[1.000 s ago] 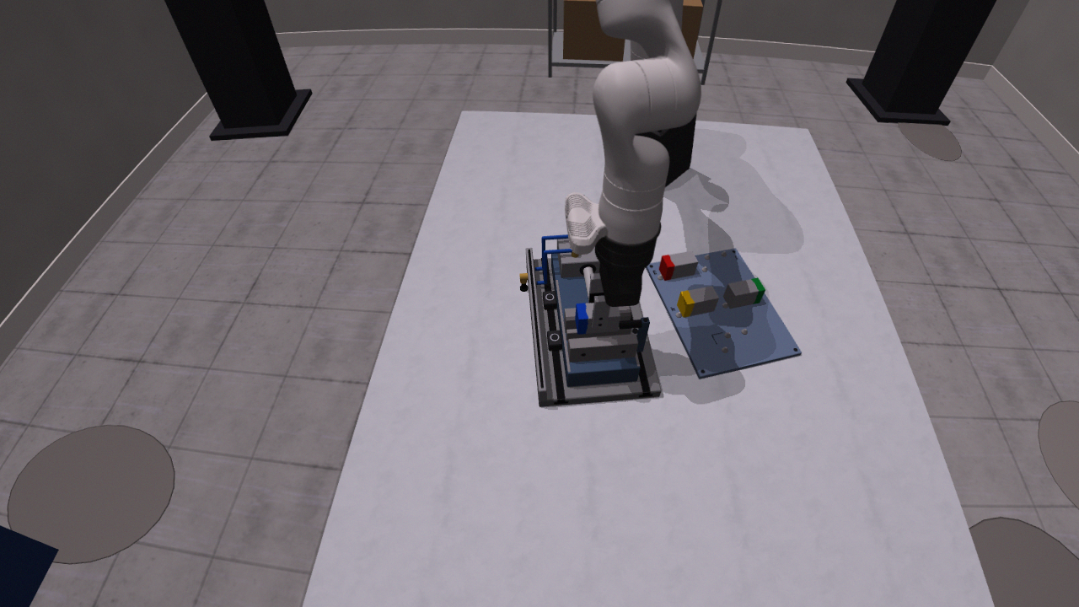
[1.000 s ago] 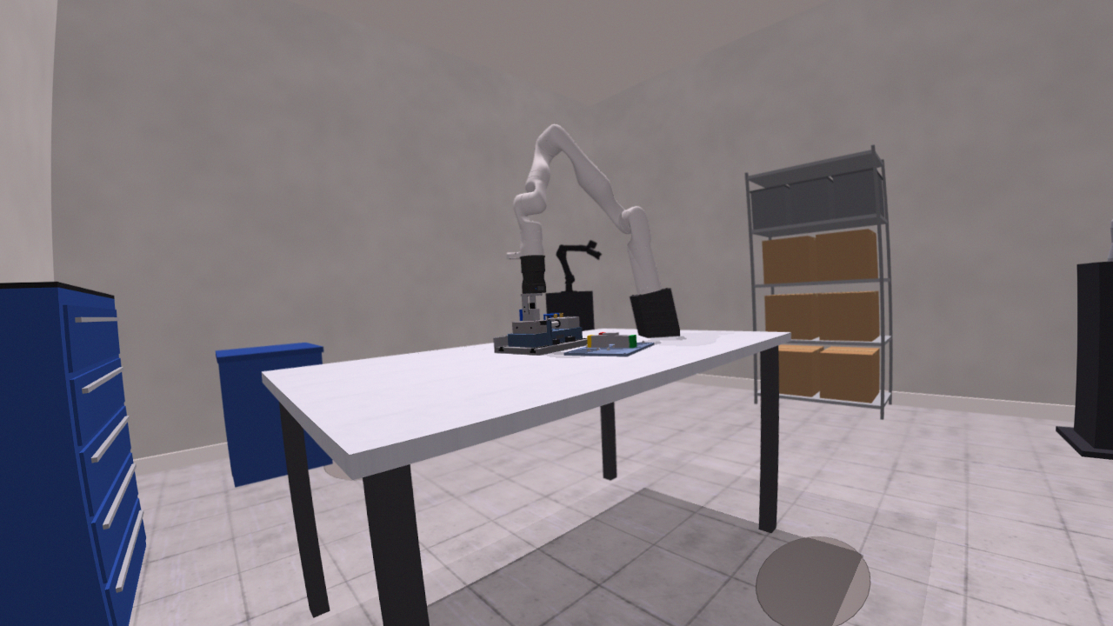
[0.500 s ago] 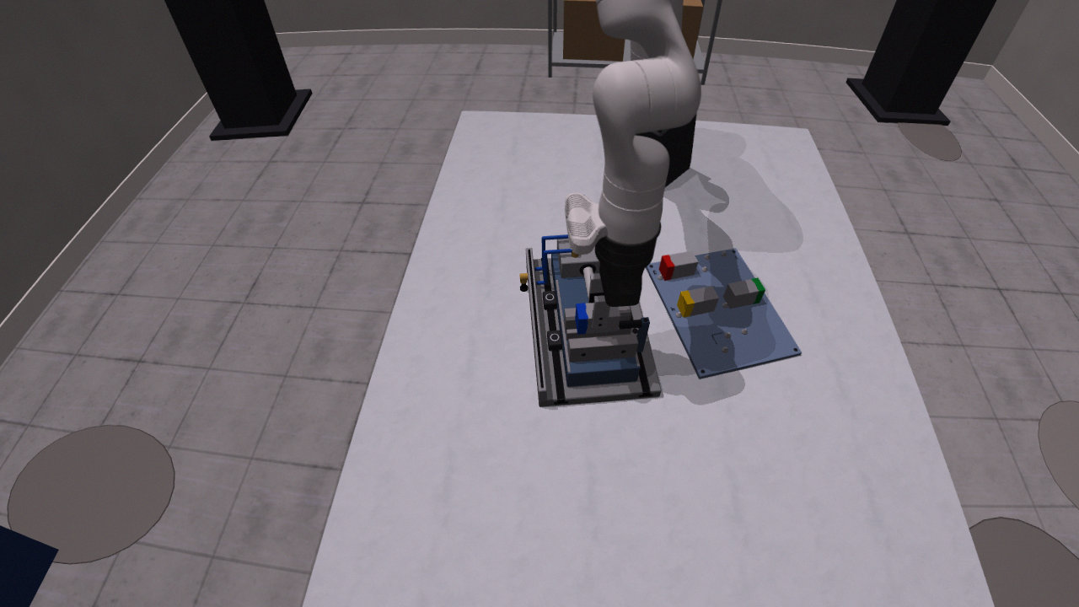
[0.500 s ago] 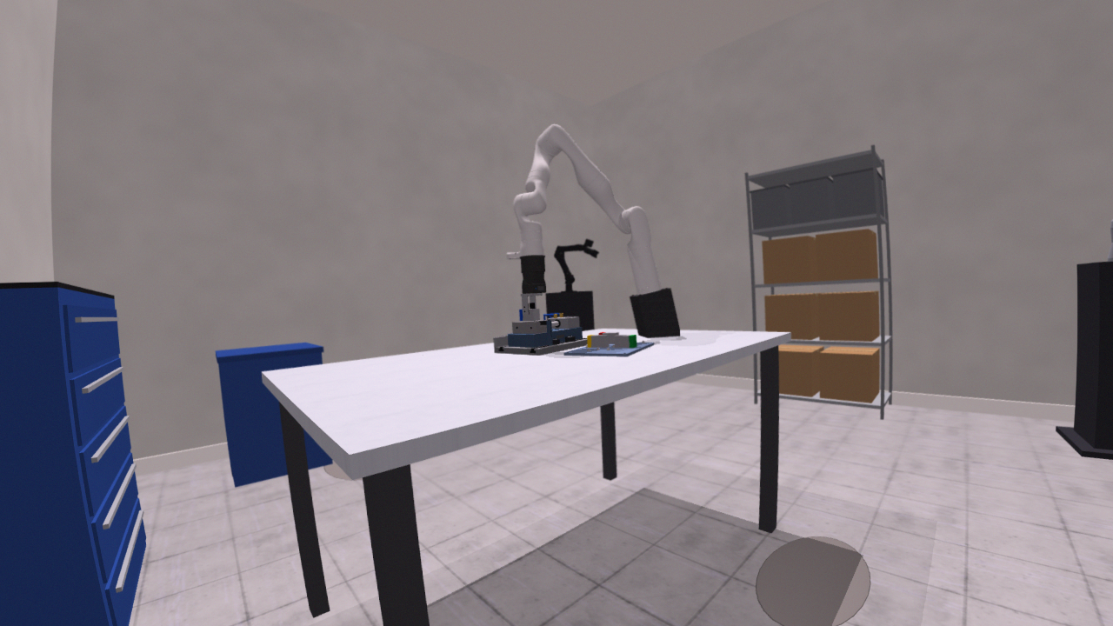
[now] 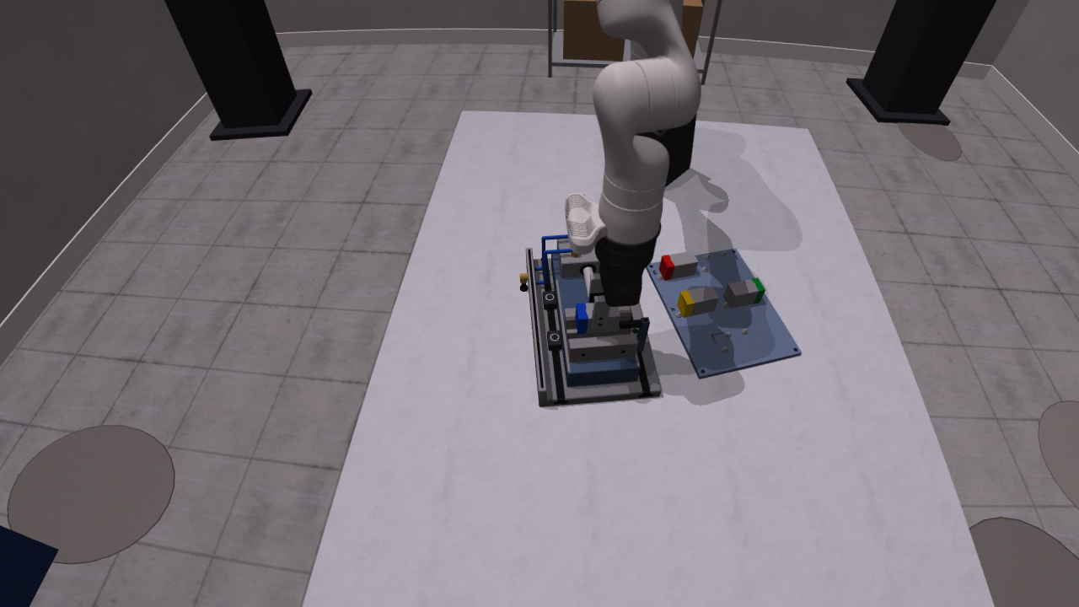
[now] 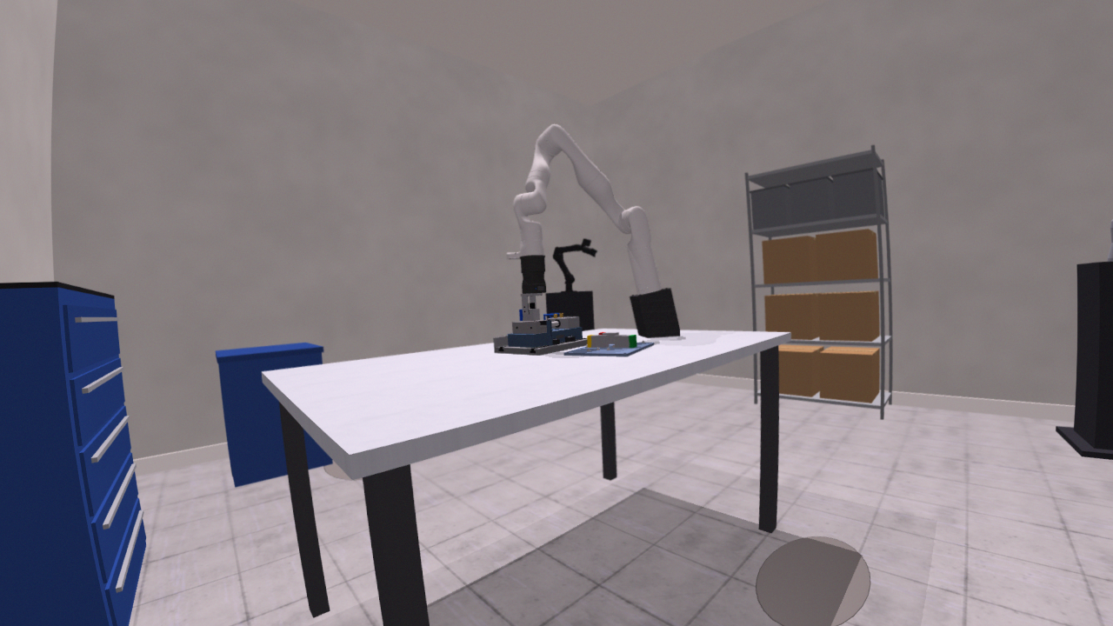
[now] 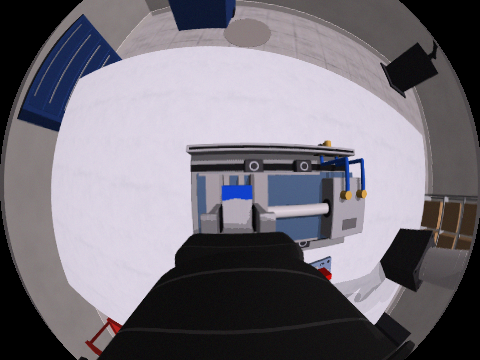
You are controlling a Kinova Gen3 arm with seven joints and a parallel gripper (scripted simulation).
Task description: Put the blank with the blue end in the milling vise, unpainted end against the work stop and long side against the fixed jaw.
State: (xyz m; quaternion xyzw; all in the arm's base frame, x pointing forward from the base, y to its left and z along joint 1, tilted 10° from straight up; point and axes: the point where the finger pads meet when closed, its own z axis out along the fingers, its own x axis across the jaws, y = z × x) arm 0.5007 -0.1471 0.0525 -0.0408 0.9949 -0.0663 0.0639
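The blue-ended blank is 2 cm below my hand. From my hand the other things lie so: vise base rail (7 cm behind, 9 cm to the right, 10 cm below); work stop rod (1 cm behind, 5 cm to the left, 5 cm below); fixed jaw (3 cm ahead, 1 cm to the left, 6 cm below).
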